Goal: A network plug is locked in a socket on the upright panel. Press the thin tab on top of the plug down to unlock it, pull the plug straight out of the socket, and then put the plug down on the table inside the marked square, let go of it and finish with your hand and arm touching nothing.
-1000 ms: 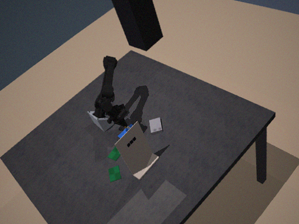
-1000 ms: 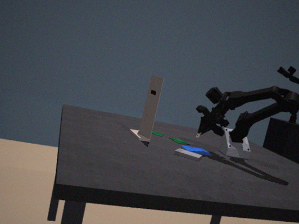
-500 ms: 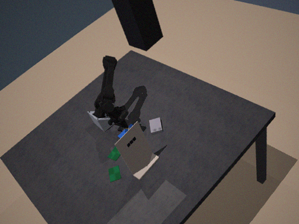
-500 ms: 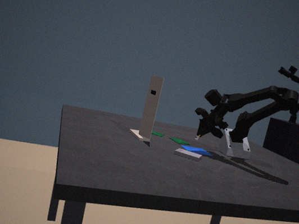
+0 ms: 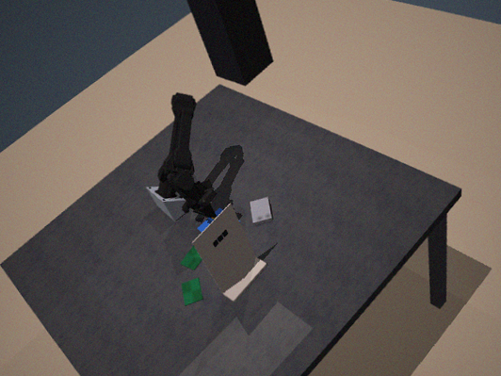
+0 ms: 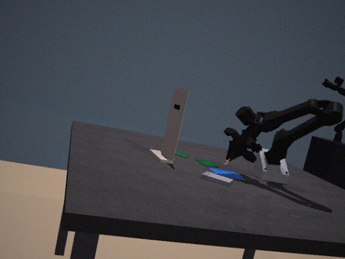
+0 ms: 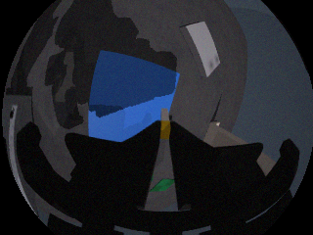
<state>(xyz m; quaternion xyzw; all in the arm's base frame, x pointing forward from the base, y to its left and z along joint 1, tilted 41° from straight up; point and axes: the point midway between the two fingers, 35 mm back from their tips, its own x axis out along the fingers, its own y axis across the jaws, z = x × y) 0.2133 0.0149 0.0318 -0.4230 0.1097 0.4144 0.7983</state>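
Now: gripper tip 60 mm above the blue marked square and 10 mm past it. The rest, counted from my gripper tip: network plug: right at my gripper tip; then grey panel: 230 mm ahead, 110 mm to the right, 80 mm above; then pale grey flat block: 130 mm to the left, 90 mm ahead, 50 mm below.
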